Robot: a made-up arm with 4 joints.
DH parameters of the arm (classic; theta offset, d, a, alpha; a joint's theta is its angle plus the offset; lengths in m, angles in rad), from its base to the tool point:
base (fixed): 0 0.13 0.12 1.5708
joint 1: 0 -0.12 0.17 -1.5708
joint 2: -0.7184 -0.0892 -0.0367 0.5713
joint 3: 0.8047 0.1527 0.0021 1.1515
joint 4: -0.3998 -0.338 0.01 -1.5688
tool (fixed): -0.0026 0.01 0 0
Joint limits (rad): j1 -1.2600..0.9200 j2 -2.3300..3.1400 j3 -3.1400..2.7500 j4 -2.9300..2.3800
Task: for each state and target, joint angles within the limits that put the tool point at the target. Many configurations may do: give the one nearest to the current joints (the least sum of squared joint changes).
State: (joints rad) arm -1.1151 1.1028 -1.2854 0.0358
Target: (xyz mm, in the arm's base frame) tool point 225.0 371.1 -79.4
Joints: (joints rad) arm -1.2145 1.4713 -1.7118 0.0492
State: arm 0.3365 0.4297 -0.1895 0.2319
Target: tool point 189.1 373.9 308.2
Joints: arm 0.6561 0.5761 -0.7435 0.2669
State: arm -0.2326 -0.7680 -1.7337 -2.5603
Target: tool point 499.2 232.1 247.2
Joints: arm 0.1209 -0.1381 -1.1478 -2.5793
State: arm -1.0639 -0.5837 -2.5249 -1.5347
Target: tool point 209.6 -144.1 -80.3
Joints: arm -0.7486 -0.6602 -2.3899 -1.5161
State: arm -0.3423 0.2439 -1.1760 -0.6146
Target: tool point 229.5 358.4 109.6
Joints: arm -1.0606 0.8963 -0.6950 -0.7322
